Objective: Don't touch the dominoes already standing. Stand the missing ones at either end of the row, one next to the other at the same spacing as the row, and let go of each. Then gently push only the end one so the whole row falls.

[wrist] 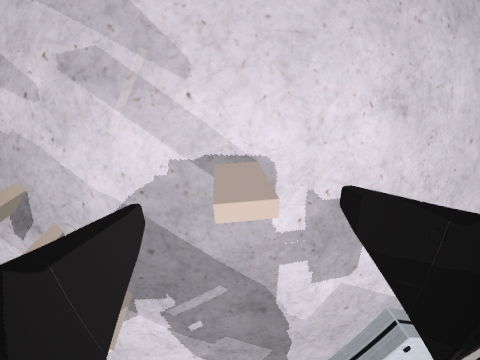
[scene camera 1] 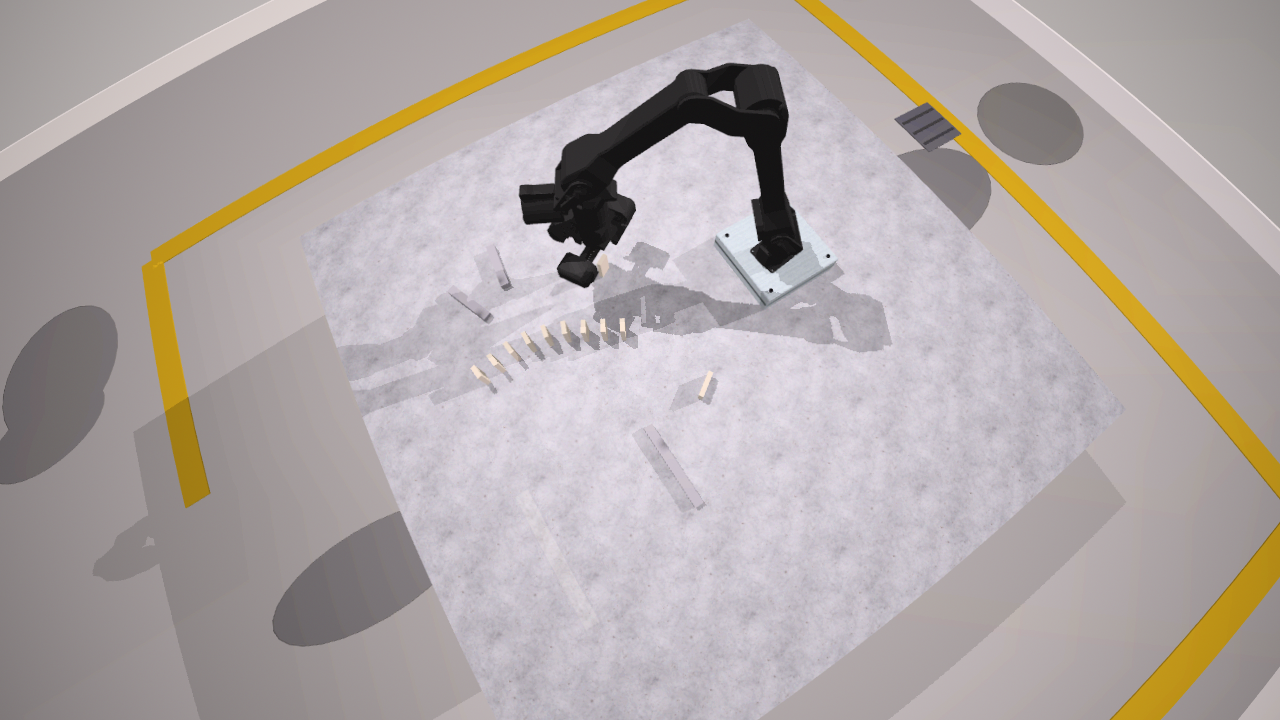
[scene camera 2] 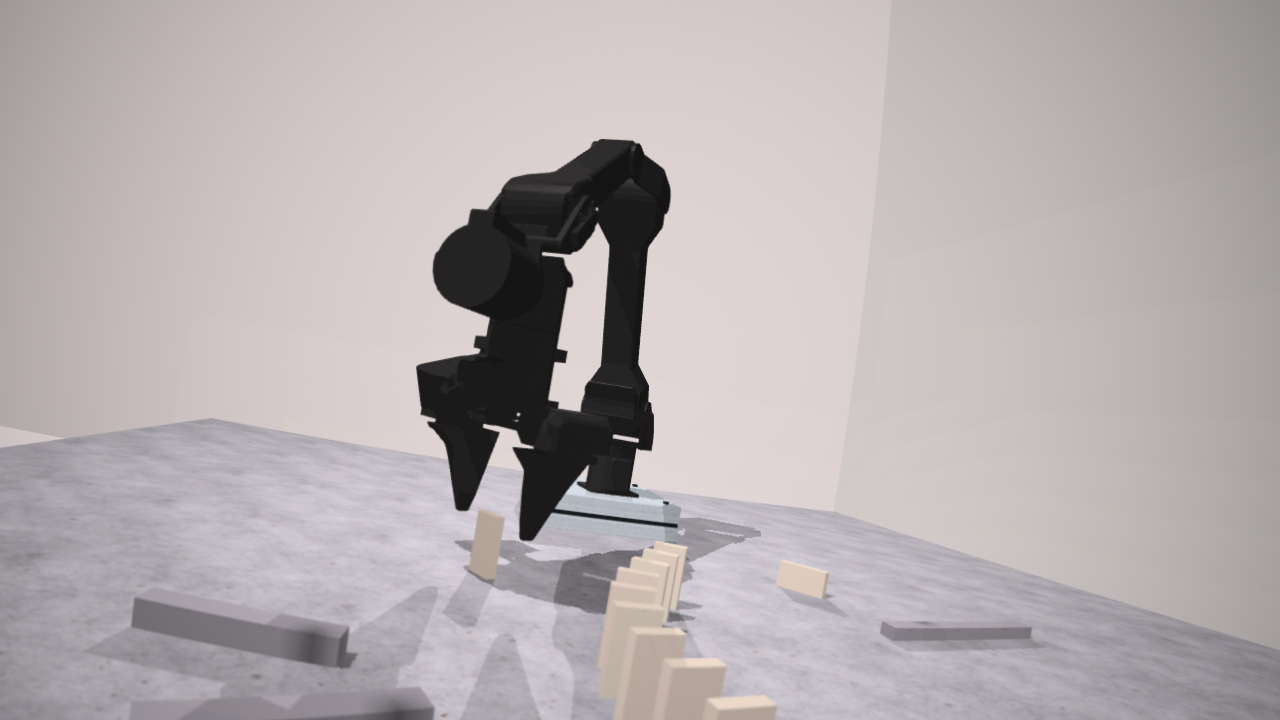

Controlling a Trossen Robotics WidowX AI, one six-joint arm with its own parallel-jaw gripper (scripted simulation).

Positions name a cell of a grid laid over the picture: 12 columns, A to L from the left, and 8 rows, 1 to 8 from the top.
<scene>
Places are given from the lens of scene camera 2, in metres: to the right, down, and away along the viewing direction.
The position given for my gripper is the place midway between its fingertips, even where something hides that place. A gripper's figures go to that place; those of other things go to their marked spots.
my gripper (scene camera 2: E6): -0.12, 0.13, 0.50
grey bar (scene camera 2: I8): 0.21, 0.22, 0.48
domino (scene camera 2: H7): 0.17, 0.21, 0.60
The marked spots on the domino and the grey bar are 0.13 m apart.
</scene>
